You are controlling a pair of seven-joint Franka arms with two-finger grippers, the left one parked.
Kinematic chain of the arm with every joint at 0, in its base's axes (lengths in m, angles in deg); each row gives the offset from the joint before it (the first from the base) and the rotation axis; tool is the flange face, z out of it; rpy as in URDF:
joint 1: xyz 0 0 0.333 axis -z
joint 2: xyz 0 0 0 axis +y
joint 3: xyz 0 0 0.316 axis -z
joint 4: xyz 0.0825 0 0 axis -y
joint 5: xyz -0.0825 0 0.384 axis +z
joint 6: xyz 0 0 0 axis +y
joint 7: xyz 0.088 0 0 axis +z
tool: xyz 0 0 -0.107 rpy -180 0 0
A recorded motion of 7 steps. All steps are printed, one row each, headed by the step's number.
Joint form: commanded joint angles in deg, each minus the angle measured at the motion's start. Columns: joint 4, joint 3, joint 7, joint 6, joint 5, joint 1, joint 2.
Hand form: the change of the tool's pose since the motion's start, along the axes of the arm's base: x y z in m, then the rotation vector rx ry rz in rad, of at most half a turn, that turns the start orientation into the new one. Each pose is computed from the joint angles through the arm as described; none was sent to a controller.
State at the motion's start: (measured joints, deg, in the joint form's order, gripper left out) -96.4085 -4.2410 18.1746 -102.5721 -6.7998 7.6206 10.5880
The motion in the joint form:
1: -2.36 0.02 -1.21 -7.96 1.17 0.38 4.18
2: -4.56 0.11 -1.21 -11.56 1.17 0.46 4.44
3: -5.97 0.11 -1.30 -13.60 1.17 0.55 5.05
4: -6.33 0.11 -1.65 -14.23 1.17 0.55 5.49
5: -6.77 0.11 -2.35 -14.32 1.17 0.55 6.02
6: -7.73 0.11 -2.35 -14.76 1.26 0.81 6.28
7: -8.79 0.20 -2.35 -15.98 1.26 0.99 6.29
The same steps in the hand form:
1: 0.0174 -0.0026 -0.0534 0.0264 -0.0279 -0.0225
2: 0.0171 -0.0035 -0.0690 0.0278 -0.0476 -0.0200
3: 0.0165 -0.0039 -0.0841 0.0300 -0.0481 -0.0203
4: 0.0169 -0.0037 -0.0909 0.0309 -0.0457 -0.0256
5: 0.0158 -0.0036 -0.1000 0.0318 -0.0314 -0.0377
6: 0.0127 -0.0059 -0.1099 0.0345 -0.0180 -0.0425
7: 0.0104 -0.0082 -0.1166 0.0350 -0.0206 -0.0454

